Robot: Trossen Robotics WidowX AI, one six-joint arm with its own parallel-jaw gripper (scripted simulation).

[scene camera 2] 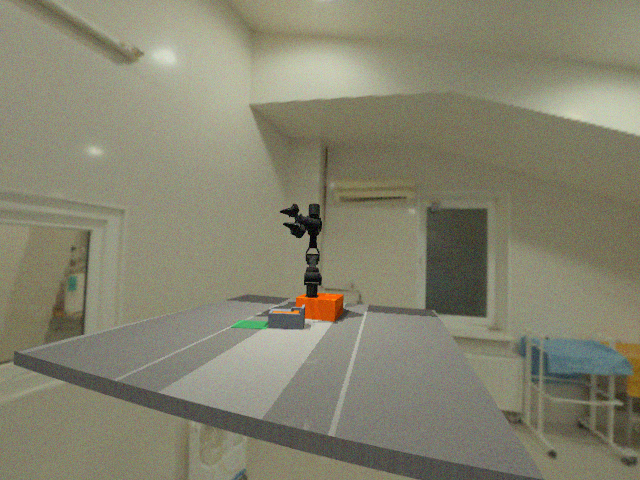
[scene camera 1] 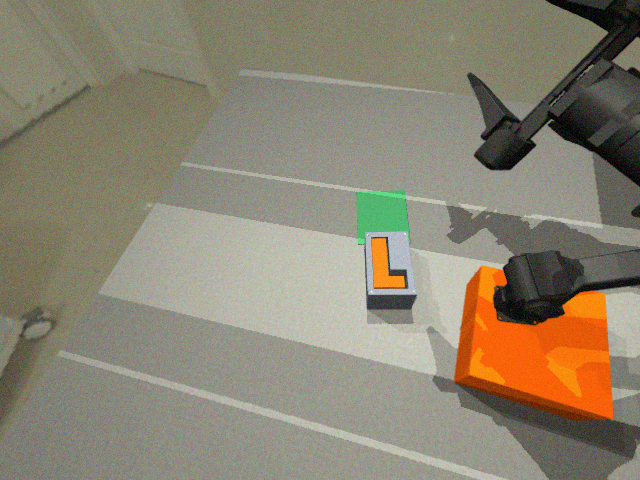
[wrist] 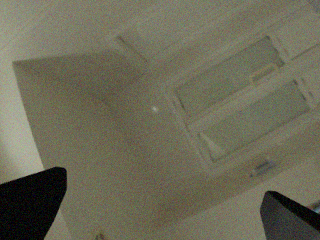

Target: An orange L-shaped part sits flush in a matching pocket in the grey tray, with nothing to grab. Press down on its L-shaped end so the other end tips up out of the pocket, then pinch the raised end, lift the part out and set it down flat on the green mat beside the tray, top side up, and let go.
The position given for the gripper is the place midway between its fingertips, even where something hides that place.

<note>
The gripper [scene camera 1: 500, 35] is open, holding nothing. Further things: an orange L-shaped part [scene camera 1: 382, 280] and a green mat [scene camera 1: 377, 211].
The gripper is seen too in the wrist view [wrist: 165, 192]. The wrist view does not show the orange L-shaped part: it is out of frame.
</note>
